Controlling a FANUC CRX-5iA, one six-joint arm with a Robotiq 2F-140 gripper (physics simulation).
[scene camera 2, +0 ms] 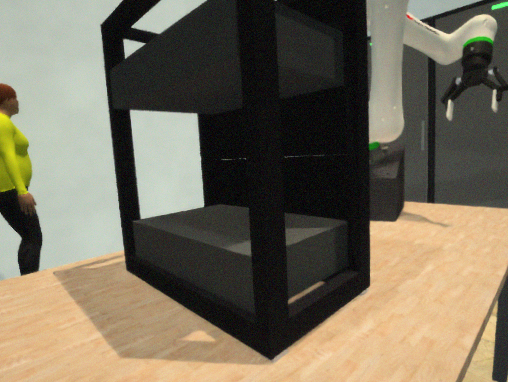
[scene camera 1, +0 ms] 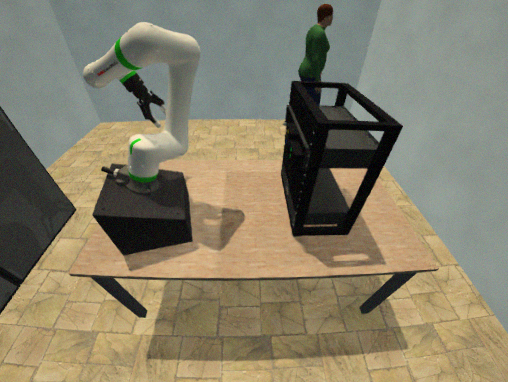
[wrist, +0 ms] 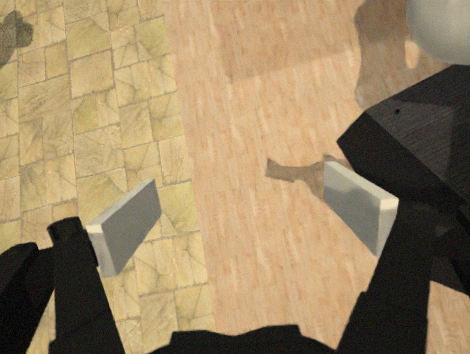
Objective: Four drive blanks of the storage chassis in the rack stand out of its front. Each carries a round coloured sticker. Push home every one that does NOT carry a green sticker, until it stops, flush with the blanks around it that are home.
Scene:
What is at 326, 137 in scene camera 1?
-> A rack.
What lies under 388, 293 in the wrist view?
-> My gripper.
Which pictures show the rack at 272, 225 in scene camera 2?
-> Scene camera 2 and scene camera 1 only.

